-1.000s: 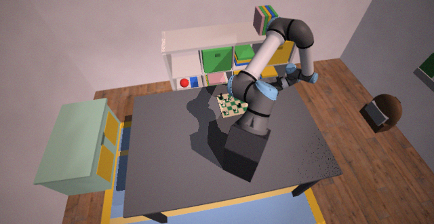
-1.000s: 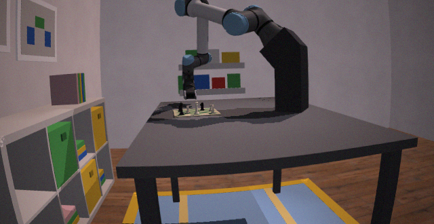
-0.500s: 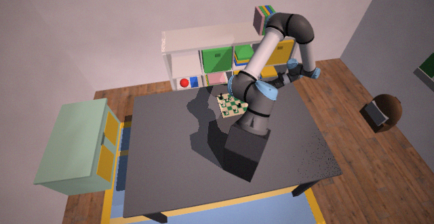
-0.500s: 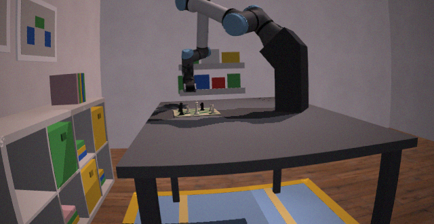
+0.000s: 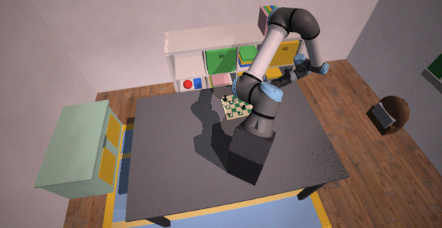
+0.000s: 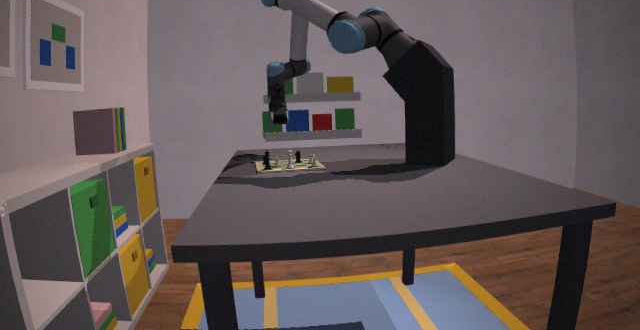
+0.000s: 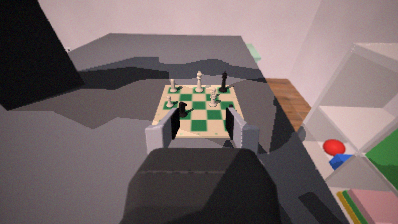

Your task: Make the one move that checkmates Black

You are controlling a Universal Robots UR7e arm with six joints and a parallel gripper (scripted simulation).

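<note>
The white piece is 220 mm to the left of my hand, 130 mm below it and 40 mm ahead of it. The rest, counted from my hand: chessboard: 220 mm to the left, 150 mm below, 10 mm ahead; then black pawn: 170 mm to the left, 130 mm below, 80 mm ahead; then tall black piece: 180 mm to the left, 130 mm below, 30 mm behind.
</note>
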